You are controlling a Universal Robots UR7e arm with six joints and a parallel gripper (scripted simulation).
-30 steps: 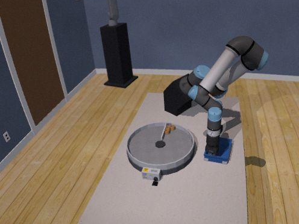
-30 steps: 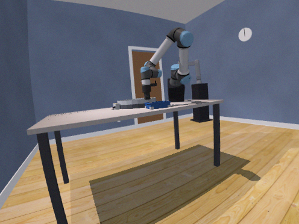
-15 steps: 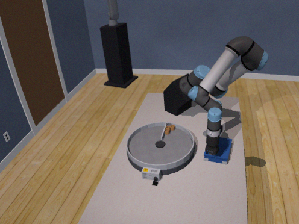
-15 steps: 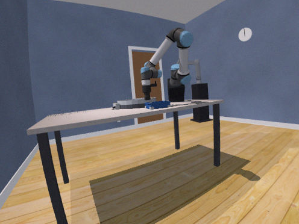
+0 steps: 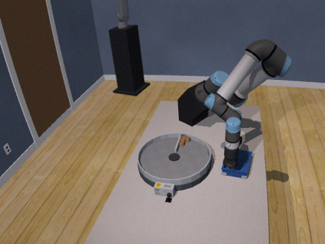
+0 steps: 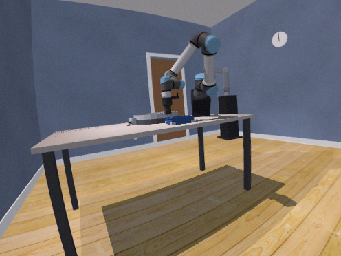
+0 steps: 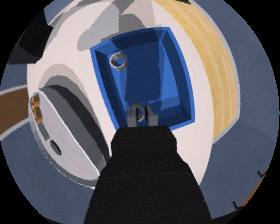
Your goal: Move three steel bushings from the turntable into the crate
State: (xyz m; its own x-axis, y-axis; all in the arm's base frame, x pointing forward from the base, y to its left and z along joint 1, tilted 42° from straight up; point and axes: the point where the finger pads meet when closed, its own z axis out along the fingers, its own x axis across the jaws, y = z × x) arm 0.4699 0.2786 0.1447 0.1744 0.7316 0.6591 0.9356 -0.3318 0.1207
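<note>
My gripper is now 50 mm past the blue crate and 20 mm to the right of it. Round my hand: round grey turntable (50 mm ahead, 330 mm to the right, 20 mm above).
</note>
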